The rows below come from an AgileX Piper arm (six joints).
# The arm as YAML. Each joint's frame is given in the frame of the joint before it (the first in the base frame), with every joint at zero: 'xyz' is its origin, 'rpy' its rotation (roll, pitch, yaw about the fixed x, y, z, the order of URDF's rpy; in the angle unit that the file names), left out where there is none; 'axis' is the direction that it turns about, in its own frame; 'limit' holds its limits. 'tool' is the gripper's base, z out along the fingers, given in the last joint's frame.
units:
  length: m
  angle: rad
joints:
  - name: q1
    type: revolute
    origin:
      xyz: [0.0, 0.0, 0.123]
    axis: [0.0, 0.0, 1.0]
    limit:
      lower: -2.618
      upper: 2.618
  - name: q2
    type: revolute
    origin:
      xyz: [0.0, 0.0, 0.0]
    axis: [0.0, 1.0, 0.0]
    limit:
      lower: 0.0
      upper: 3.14
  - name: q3
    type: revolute
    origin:
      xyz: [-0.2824, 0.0, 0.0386]
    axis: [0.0, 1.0, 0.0]
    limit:
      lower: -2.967
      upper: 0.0
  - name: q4
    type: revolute
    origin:
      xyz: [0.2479, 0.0, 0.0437]
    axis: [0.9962, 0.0, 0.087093]
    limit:
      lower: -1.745
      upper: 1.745
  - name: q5
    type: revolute
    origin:
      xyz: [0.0, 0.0, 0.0]
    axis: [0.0, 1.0, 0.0]
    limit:
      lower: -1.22
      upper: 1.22
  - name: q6
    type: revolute
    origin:
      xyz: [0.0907, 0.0, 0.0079]
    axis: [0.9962, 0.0, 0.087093]
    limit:
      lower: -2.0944
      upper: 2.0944
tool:
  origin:
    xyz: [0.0, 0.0, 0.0]
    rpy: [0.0, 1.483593, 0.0]
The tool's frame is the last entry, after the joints.
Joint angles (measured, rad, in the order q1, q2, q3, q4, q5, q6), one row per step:
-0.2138, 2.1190, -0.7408, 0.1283, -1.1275, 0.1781
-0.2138, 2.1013, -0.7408, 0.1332, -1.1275, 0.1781
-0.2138, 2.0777, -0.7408, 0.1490, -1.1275, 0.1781
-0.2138, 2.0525, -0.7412, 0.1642, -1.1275, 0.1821
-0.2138, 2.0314, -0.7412, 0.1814, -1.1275, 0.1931
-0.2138, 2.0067, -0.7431, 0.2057, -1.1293, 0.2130
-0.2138, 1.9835, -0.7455, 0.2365, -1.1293, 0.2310
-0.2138, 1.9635, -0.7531, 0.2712, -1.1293, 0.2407
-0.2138, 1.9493, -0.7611, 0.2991, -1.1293, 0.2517
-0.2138, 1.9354, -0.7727, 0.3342, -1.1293, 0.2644
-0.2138, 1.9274, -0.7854, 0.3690, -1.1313, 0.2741
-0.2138, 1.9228, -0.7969, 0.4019, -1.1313, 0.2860
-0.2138, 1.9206, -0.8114, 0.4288, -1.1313, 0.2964
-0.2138, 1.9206, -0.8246, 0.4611, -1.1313, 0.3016
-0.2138, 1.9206, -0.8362, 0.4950, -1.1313, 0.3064
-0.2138, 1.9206, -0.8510, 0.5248, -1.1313, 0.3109
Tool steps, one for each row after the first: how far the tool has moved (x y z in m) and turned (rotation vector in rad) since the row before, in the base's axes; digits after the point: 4 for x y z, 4 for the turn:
0.0003, -0.0005, 0.0064, -0.0024, -0.0176, -0.0047
0.0000, -0.0013, 0.0084, -0.0003, -0.0241, -0.0151
-0.0001, -0.0012, 0.0091, 0.0032, -0.0275, -0.0148
-0.0005, -0.0013, 0.0075, 0.0116, -0.0259, -0.0171
-0.0005, -0.0019, 0.0093, 0.0209, -0.0371, -0.0240
-0.0009, -0.0023, 0.0086, 0.0230, -0.0348, -0.0291
-0.0001, -0.0028, 0.0085, 0.0172, -0.0342, -0.0317
0.0002, -0.0023, 0.0066, 0.0172, -0.0293, -0.0250
0.0005, -0.0029, 0.0072, 0.0217, -0.0345, -0.0308
0.0008, -0.0029, 0.0055, 0.0195, -0.0304, -0.0304
0.0006, -0.0027, 0.0038, 0.0227, -0.0256, -0.0279
0.0015, -0.0024, 0.0037, 0.0186, -0.0250, -0.0224
0.0011, -0.0027, 0.0025, 0.0181, -0.0195, -0.0271
0.0006, -0.0027, 0.0020, 0.0192, -0.0181, -0.0282
0.0013, -0.0025, 0.0029, 0.0164, -0.0207, -0.0246

